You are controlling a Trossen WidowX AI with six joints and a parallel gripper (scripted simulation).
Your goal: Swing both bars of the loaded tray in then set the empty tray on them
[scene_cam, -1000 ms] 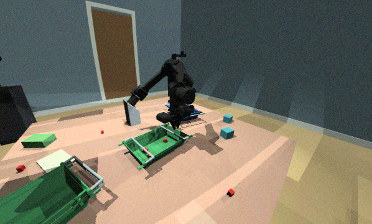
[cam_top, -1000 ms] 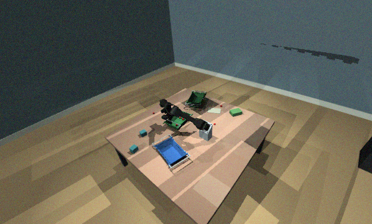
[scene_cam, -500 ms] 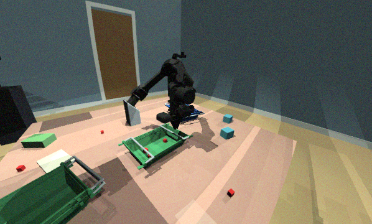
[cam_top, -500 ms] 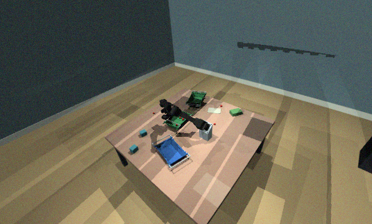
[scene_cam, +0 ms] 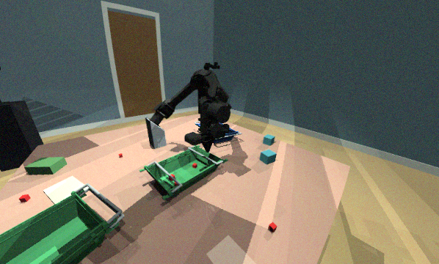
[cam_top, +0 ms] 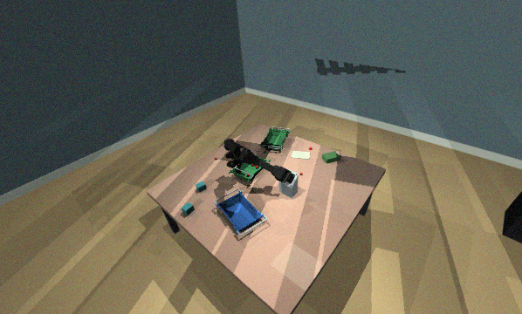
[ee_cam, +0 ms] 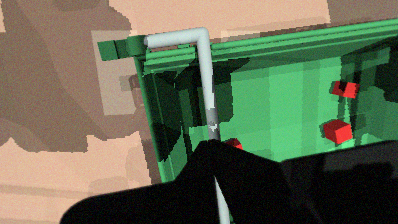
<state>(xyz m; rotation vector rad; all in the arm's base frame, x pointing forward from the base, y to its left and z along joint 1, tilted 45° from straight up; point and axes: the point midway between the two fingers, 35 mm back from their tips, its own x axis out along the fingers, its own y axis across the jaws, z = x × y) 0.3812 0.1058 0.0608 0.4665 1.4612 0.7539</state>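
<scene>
The blue tray is 280 mm behind my gripper tip, 250 mm to the left of it and 40 mm below it. The rest, counted from my gripper tip: green block: 630 mm to the right, 400 mm behind, 70 mm below; then white sheet: 520 mm to the right, 180 mm behind, 80 mm below.
</scene>
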